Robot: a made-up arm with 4 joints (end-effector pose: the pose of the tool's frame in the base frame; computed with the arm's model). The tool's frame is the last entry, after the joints. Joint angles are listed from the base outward.
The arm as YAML. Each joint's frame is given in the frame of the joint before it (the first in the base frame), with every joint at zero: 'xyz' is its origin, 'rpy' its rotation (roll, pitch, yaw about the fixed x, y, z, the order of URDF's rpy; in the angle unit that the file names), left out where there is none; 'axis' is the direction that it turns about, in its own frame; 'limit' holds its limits. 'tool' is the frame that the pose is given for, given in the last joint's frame.
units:
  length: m
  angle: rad
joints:
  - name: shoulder
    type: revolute
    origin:
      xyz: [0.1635, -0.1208, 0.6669]
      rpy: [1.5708, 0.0, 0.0]
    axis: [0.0, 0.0, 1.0]
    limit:
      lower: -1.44
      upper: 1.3
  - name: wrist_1
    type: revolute
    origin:
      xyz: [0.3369, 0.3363, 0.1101]
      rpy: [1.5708, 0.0, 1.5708]
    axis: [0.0, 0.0, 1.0]
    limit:
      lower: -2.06
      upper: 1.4
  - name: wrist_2
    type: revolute
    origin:
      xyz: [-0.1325, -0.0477, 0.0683]
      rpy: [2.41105, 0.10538, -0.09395]
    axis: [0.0, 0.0, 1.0]
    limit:
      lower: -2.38
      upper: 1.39
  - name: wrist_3
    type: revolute
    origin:
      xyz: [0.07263, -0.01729, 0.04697]
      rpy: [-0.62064, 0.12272, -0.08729]
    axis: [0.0, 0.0, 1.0]
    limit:
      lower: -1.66
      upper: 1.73
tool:
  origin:
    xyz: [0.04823, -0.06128, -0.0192]
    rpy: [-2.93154, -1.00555, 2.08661]
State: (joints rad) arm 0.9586 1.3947 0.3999 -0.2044
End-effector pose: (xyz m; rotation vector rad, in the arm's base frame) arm 0.0115 -0.2052 1.1579 1.4373 1.0162 2.2336
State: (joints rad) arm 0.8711 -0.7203 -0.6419 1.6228
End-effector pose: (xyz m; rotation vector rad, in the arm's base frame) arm 0.1483 -0.2460 1.1394 1.4838 1.3358 -0.3561
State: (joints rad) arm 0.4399 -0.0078 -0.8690 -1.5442
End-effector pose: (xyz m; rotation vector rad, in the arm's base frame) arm 0.3944 -0.1809 0.9440 0.4962 -0.9556 2.2870
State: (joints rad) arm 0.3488 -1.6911 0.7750 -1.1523
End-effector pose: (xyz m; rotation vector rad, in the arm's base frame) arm 0.3714 -0.3028 1.0247 -0.2997 0.8753 -0.3385
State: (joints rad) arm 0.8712 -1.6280 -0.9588 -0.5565
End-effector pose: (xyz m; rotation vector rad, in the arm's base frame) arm 0.0808 -0.4043 1.0960 -0.0896 0.5732 0.9425
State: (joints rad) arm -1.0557 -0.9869 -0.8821 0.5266
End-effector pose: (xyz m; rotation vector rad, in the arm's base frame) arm 0.5696 -0.3262 0.5813 1.3383 2.5533 -0.4287
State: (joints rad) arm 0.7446 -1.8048 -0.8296 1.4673
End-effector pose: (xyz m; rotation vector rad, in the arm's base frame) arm 0.1594 -0.2676 1.1584 1.0973 0.6967 -1.0461
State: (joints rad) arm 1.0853 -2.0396 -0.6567 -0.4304
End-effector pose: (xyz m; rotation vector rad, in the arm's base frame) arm -0.0596 -0.3474 1.0853 -0.1197 0.3684 0.1639
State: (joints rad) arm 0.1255 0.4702 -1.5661 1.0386
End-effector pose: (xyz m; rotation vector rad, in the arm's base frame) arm 0.4390 -0.2061 0.8722 1.6244 1.4106 2.1604
